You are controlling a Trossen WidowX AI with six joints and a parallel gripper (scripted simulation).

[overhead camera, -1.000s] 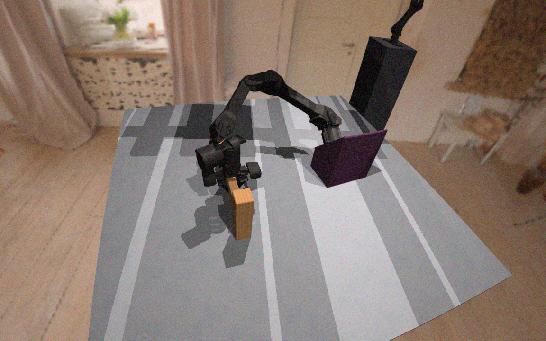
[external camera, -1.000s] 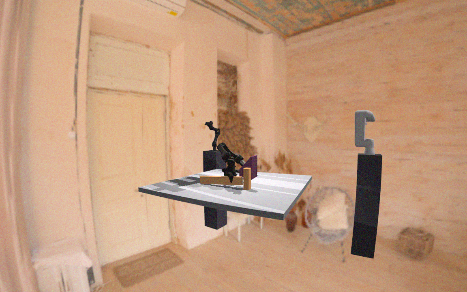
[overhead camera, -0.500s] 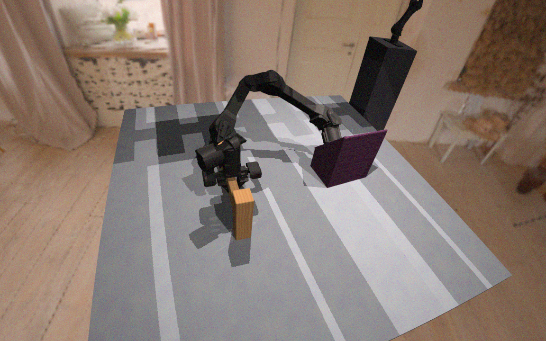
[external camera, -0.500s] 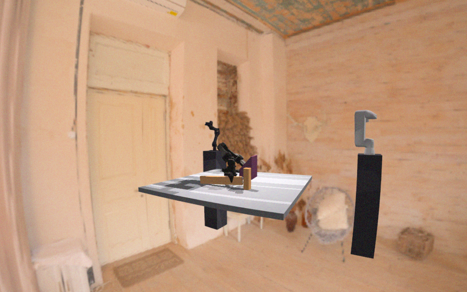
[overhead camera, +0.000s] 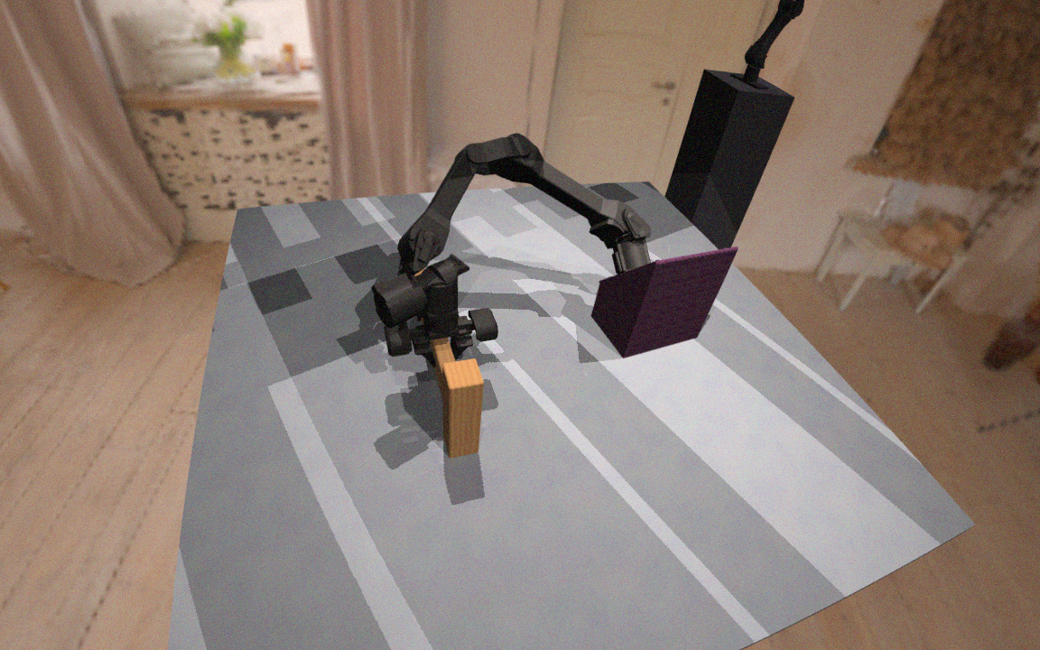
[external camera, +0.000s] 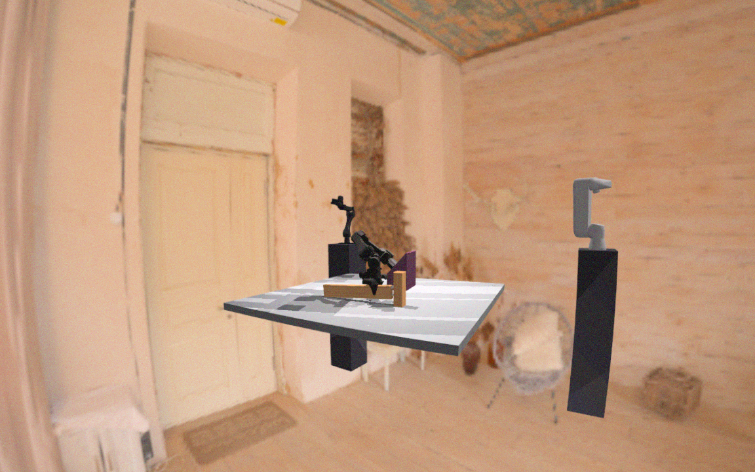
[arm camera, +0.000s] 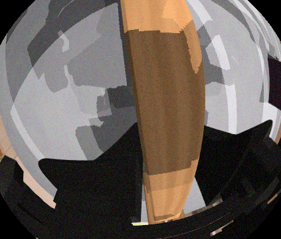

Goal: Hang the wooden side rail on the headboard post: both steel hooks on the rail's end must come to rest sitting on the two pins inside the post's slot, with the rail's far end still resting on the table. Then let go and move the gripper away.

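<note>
Now: the wooden headboard post 20 mm behind my gripper tip, 140 mm to the left of it and 40 mm above it.
</note>
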